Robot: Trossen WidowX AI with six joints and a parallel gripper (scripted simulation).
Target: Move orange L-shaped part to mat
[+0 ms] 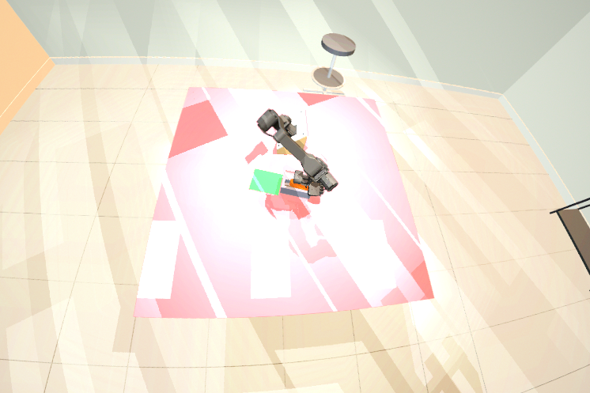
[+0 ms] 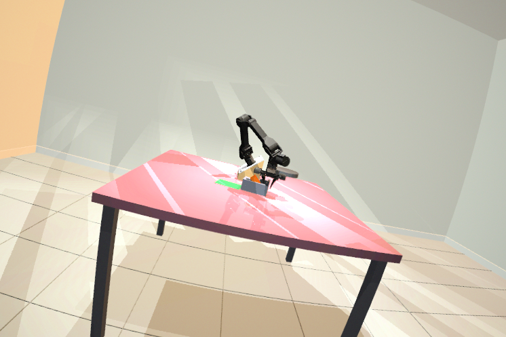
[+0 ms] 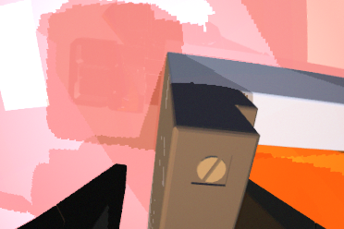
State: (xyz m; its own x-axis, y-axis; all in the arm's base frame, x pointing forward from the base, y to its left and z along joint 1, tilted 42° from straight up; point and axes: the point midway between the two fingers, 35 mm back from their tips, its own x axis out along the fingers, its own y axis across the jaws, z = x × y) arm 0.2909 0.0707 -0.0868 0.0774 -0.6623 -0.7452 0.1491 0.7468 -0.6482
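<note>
My gripper tip is 10 mm past the orange L-shaped part and 40 mm to the left of it. Also, from my gripper tip: green mat: 40 mm behind, 220 mm to the right, 60 mm below.
</note>
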